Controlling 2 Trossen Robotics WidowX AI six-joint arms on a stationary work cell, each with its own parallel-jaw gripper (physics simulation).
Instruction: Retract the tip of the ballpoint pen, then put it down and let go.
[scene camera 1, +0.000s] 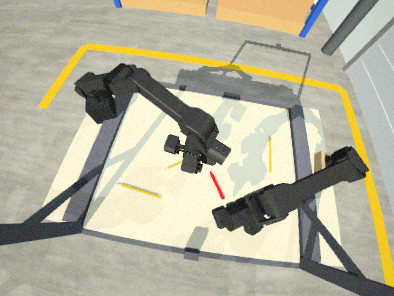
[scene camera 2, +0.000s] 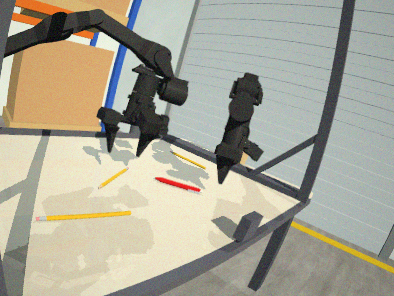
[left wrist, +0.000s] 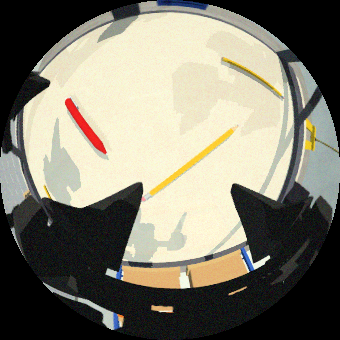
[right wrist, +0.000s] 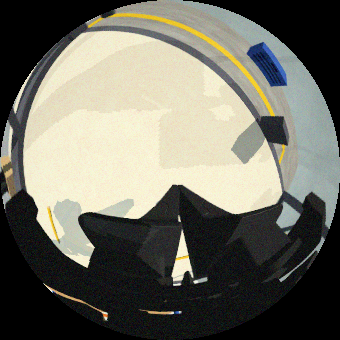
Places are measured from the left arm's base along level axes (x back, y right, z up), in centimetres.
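Pixels of known places: left gripper, fingertip midpoint: (scene camera 2: 123, 154) (left wrist: 189, 187); right gripper, fingertip midpoint: (scene camera 2: 220, 184) (right wrist: 176, 188); left arm's base at its link origin: (scene camera 1: 97, 99).
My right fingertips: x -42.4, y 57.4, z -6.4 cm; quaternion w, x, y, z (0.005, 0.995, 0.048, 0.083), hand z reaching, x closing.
For each thing: its top centre in the pictures, then the offset to it from my right fingertips.
- red ballpoint pen at its top centre: (left wrist: 78, 121) (scene camera 2: 178, 182) (scene camera 1: 217, 185) dx +1.1, dy -10.5, dz -2.8 cm
- yellow pencil at its top centre: (left wrist: 192, 163) (scene camera 2: 114, 175) (scene camera 1: 184, 160) dx +11.2, dy -24.3, dz -3.4 cm
- second pencil at its top centre: (scene camera 2: 86, 214) (left wrist: 263, 79) (scene camera 1: 138, 190) dx +32.1, dy -16.6, dz -3.5 cm
- third pencil at its top centre: (right wrist: 53, 229) (scene camera 2: 187, 158) (scene camera 1: 270, 152) dx -28.4, dy -18.1, dz -3.5 cm
The red ballpoint pen (scene camera 1: 217, 185) (scene camera 2: 177, 184) (left wrist: 86, 127) lies flat on the table, with a pale clip near its blunt end. Its tapered end points toward the bottom in the left wrist view; whether the writing tip sticks out is too small to tell. My left gripper (scene camera 1: 181, 156) (scene camera 2: 124, 153) (left wrist: 189, 187) is wide open and empty, above the table and to the left of the pen in both scene views. My right gripper (scene camera 1: 215, 219) (scene camera 2: 220, 182) (right wrist: 176, 188) is shut and empty, raised above the table to the right of the pen in scene camera 2.
A yellow pencil (scene camera 1: 174, 164) (scene camera 2: 113, 178) (left wrist: 192, 162) lies below my left gripper's side of the table. A second pencil (scene camera 1: 141, 190) (scene camera 2: 85, 216) (left wrist: 252, 75) and a third pencil (scene camera 1: 270, 154) (scene camera 2: 189, 160) (right wrist: 53, 224) lie farther off. Dark frame bars edge the table.
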